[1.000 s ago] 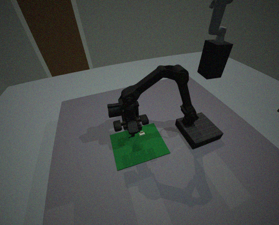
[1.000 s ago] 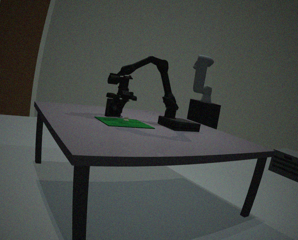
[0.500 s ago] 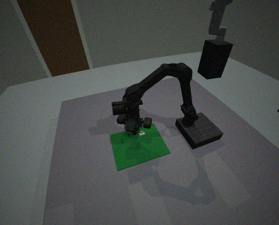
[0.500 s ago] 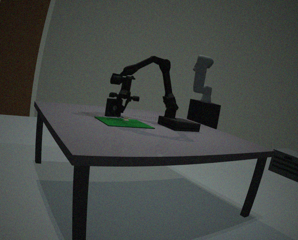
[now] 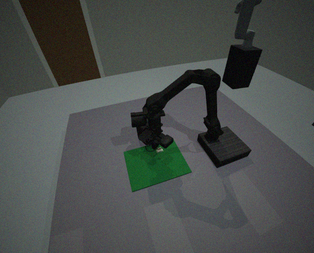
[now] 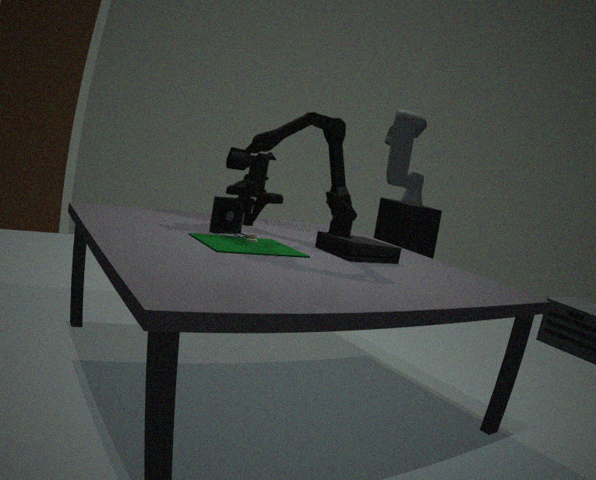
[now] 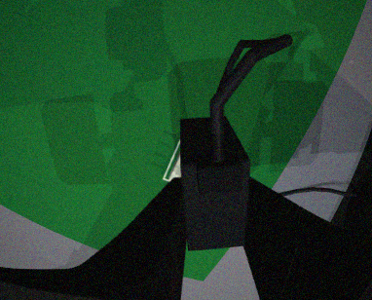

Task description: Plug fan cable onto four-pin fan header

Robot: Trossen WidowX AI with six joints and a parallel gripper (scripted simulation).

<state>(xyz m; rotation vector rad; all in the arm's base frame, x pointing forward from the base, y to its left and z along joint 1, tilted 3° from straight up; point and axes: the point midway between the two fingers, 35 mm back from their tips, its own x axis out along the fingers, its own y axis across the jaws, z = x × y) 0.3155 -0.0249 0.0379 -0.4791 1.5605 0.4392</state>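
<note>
My gripper tip is 7 cm above the white four-pin header, 2 cm past it and 1 cm to the left of it. Also, from my gripper tip: green board: 8 cm below, 6 cm to the left, 2 cm ahead; then black fan: 14 cm to the right, 2 cm ahead, 1 cm below.
</note>
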